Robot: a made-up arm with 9 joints.
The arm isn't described. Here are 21 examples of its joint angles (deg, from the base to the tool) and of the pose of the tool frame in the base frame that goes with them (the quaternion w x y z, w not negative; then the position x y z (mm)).
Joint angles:
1: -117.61 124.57 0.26 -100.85 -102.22 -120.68 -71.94 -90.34 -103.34
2: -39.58 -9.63 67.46 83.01 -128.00 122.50 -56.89 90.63 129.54
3: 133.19 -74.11 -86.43 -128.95 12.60 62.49 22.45 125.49 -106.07
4: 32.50 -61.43 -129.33 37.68 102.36 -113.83 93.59 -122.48 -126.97
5: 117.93 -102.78 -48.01 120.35 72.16 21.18 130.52 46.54 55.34
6: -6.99 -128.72 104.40 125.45 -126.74 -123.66 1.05 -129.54 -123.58
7: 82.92 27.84 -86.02 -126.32 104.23 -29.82 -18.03 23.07 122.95
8: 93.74 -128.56 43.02 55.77 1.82 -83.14 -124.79 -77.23 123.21
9: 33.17 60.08 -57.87 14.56 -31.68 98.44 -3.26 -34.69 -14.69
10: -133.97 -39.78 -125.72 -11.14 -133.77 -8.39 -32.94 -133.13 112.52
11: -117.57 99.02 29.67 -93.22 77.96 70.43 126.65 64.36 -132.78
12: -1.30 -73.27 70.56 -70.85 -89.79 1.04 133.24 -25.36 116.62
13: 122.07 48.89 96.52 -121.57 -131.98 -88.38 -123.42 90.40 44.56
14: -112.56 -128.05 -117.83 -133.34 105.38 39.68 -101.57 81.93 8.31
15: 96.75 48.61 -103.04 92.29 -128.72 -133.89 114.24 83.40 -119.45
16: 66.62 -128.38 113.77 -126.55 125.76 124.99 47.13 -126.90 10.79
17: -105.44 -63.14 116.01 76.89 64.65 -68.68 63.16 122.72 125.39
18: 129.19 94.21 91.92 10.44 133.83 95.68 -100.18 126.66 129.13
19: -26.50 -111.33 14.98 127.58 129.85 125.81 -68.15 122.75 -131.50
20: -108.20 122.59 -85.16 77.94 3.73 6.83 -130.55 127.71 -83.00
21: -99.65 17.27 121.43 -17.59 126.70 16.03 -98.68 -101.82 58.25
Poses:
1: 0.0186 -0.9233 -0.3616 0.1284 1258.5 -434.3 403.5
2: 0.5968 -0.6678 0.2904 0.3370 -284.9 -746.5 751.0
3: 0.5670 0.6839 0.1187 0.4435 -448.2 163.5 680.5
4: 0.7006 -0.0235 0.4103 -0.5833 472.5 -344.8 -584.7
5: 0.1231 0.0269 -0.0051 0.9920 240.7 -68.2 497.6
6: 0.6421 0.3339 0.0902 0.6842 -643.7 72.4 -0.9
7: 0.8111 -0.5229 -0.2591 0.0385 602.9 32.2 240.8
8: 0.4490 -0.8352 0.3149 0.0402 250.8 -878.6 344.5
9: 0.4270 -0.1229 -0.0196 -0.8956 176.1 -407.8 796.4
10: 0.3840 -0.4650 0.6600 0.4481 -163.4 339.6 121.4
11: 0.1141 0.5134 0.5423 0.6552 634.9 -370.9 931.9
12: 0.1996 -0.6376 0.7145 0.2075 3.7 268.2 -64.1
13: 0.7145 0.4321 0.1133 -0.5384 499.8 -8.3 -171.4
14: 0.5463 -0.4313 0.6911 -0.1950 -218.5 -92.0 -335.4
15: 0.8596 0.0616 -0.5053 0.0453 265.2 540.5 258.2
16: 0.6372 -0.4611 -0.3442 -0.5127 571.2 -54.0 390.2
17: 0.7182 -0.2764 -0.0702 0.6347 -294.0 145.4 246.7
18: 0.8218 0.5620 0.0698 0.0632 432.1 654.0 -333.4
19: 0.5210 -0.8087 -0.0552 -0.2673 -142.7 -790.5 -919.4
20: 0.2912 0.8978 -0.2066 0.2579 313.7 -524.2 397.0
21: 0.1654 -0.9012 -0.3858 0.1080 173.3 115.0 117.2
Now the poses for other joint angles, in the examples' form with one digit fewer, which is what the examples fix.
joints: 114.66 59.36 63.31 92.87 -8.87 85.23 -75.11 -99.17 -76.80
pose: 0.241 0.326 0.514 0.756 726 421 722
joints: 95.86 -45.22 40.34 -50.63 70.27 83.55 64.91 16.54 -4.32
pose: 0.320 0.024 -0.880 -0.350 -97 -331 306
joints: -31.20 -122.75 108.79 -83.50 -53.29 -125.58 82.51 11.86 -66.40
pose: 0.060 -0.104 -0.658 -0.743 312 -281 427
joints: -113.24 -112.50 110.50 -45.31 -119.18 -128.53 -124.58 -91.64 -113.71
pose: 0.258 0.672 -0.392 -0.573 484 242 817
